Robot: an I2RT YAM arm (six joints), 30 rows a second.
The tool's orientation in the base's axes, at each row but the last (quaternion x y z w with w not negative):
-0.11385, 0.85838, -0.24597, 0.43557
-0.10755, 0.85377, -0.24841, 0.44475
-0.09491, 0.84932, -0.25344, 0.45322
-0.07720, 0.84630, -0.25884, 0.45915
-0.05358, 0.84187, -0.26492, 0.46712
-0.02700, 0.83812, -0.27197, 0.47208
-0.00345, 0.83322, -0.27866, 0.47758
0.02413, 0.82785, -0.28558, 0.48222
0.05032, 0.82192, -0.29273, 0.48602
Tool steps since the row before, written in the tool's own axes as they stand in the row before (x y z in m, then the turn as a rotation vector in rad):
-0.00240, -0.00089, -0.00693, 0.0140, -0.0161, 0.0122
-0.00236, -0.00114, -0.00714, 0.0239, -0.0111, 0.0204
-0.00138, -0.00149, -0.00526, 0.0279, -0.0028, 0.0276
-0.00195, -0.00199, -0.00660, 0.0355, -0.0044, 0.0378
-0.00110, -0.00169, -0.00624, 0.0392, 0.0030, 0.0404
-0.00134, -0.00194, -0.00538, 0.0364, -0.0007, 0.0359
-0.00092, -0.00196, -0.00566, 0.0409, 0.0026, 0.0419
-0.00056, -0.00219, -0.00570, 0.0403, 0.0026, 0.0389
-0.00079, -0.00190, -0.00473, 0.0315, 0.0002, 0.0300
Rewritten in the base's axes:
-0.00416, 0.00246, 0.00559, 0.0012, -0.0234, -0.0074
-0.00447, 0.00233, 0.00569, 0.0023, -0.0258, -0.0209
-0.00362, 0.00108, 0.00419, 0.0064, -0.0228, -0.0314
-0.00450, 0.00144, 0.00538, 0.0103, -0.0307, -0.0407
-0.00474, 0.00140, 0.00431, 0.0115, -0.0267, -0.0483
-0.00401, 0.00107, 0.00416, 0.0087, -0.0270, -0.0425
-0.00453, 0.00120, 0.00385, 0.0119, -0.0282, -0.0500
-0.00486, 0.00113, 0.00356, 0.0098, -0.0266, -0.0484
-0.00392, 0.00110, 0.00316, 0.0067, -0.0221, -0.0369

